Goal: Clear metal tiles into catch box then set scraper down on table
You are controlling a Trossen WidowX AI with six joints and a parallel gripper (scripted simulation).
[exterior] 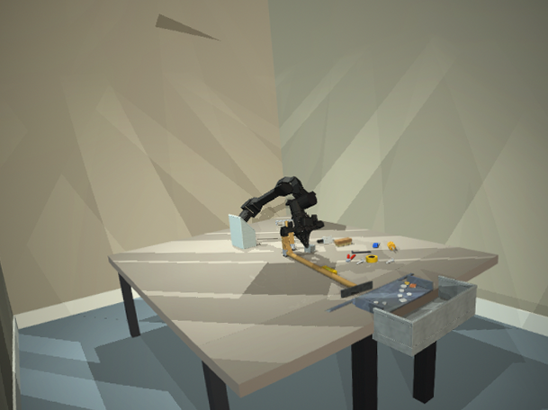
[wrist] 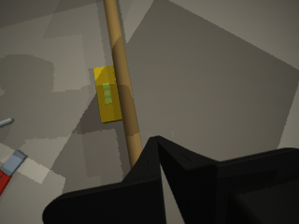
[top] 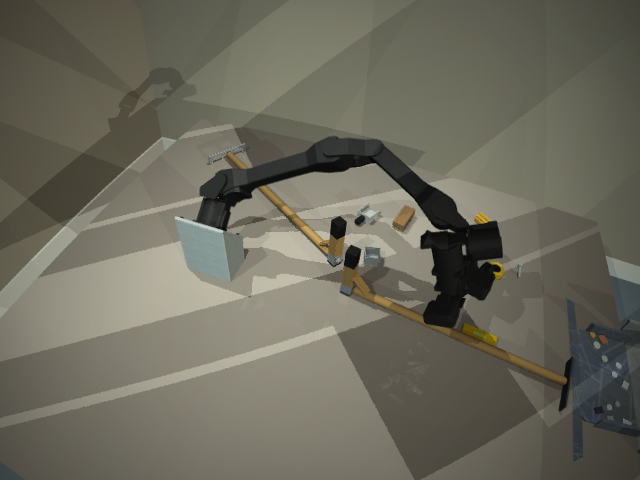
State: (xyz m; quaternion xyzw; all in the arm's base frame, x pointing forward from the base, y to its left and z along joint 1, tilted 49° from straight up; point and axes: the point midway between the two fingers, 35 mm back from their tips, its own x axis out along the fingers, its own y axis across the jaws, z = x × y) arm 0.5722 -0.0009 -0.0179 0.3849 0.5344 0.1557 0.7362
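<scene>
The long scraper is 40 mm below my gripper tip, 20 mm to the left of it and 20 mm ahead of it. The rest, counted from my gripper tip: yellow tape roll (270 mm to the left, 110 mm ahead, 90 mm below); then small grey box (220 mm behind, 190 mm to the left, 100 mm below); then yellow spirit level (90 mm below, 80 mm ahead, 50 mm to the left).
</scene>
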